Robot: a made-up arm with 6 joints. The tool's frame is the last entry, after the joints.
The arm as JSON. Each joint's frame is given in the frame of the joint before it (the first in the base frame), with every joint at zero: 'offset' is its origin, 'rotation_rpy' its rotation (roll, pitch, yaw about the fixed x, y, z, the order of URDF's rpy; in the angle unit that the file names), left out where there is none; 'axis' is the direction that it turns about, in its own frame. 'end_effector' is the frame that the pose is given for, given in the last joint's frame.
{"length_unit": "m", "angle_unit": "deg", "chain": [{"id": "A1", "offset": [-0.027, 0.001, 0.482], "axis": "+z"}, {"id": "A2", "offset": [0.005, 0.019, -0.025], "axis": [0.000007, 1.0, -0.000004]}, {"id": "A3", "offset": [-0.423, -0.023, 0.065], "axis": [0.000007, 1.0, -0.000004]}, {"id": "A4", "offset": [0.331, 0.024, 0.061], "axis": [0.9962, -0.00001, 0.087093]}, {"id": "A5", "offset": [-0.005, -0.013, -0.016], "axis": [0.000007, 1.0, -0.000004]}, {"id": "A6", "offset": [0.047, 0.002, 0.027], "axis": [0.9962, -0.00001, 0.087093]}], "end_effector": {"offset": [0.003, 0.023, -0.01], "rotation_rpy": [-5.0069, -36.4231, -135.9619]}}
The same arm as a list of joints. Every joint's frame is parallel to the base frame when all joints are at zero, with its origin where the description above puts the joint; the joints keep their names.
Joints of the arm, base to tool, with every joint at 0 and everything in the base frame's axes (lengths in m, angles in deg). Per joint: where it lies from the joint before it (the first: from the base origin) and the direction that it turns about. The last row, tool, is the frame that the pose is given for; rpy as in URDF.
A1: axis 0 0 1 offset -0.027 0.001 0.482
A2: axis 0 1 0 offset 0.005 0.019 -0.025
A3: axis 0 1 0 offset -0.423 -0.023 0.065
A4: axis 0.9962 0 0.0871 offset 0.331 0.024 0.061
A5: axis 0 1 0 offset -0.005 -0.013 -0.016
A6: axis 0.9962 0 0.0871 offset 0.047 0.002 0.027
tool: offset 0.003 0.023 -0.01 rpy -5.01 -36.42 -135.96

